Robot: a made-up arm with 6 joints.
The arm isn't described. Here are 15 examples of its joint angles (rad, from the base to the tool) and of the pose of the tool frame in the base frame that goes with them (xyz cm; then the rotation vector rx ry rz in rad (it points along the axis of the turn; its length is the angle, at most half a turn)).
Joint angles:
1: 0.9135 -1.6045 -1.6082 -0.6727 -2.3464 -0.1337
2: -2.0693 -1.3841 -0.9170 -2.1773 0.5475 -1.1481
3: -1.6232 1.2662 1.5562 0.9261 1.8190 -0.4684
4: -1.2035 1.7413 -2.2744 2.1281 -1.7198 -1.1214
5: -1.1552 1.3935 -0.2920 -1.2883 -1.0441 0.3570
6: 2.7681 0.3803 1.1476 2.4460 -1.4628 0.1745
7: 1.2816 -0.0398 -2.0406 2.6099 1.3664 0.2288
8: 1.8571 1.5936 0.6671 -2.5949 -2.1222 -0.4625
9: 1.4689 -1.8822 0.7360 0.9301 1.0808 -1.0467
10: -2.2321 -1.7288 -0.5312 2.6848 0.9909 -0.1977
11: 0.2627 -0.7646 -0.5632 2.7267 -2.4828 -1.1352
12: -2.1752 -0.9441 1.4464 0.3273 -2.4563 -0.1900
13: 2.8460 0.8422 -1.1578 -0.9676 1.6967 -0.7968
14: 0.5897 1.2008 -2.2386 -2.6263 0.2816 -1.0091
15: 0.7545 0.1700 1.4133 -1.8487 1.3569 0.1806
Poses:
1: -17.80 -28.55 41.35 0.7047 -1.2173 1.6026
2: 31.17 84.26 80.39 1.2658 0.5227 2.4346
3: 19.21 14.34 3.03 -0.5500 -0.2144 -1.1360
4: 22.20 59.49 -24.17 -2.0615 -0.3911 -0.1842
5: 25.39 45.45 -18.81 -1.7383 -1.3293 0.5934
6: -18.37 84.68 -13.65 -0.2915 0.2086 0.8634
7: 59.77 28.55 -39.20 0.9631 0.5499 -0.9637
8: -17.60 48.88 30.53 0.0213 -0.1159 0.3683
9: 42.55 -3.13 12.12 -1.3559 -0.1586 0.0672
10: 48.71 98.07 16.29 -1.7002 -2.0882 0.8645
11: 25.65 -35.19 25.43 2.3860 0.0316 1.4176
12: -32.47 46.25 52.17 -1.4538 1.7915 1.8361
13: -9.65 34.39 38.13 -1.1250 -0.1379 -2.0634
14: -21.65 73.94 -10.03 0.2335 2.3706 1.6646
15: -10.93 -21.32 -13.63 1.1821 -1.4050 -2.2970
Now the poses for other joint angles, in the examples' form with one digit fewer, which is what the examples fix.
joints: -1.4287 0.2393 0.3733 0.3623 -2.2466 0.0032
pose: -41.4 42.5 1.4 -0.827 -0.972 1.400
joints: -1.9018 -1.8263 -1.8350 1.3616 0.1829 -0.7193
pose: 30.6 95.9 34.4 -1.543 -2.292 0.251
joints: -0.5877 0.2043 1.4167 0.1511 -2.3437 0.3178
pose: -4.4 16.5 -25.6 -1.319 -0.931 1.276
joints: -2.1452 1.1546 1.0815 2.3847 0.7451 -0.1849
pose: -11.3 22.6 -37.1 -0.146 1.479 -0.820
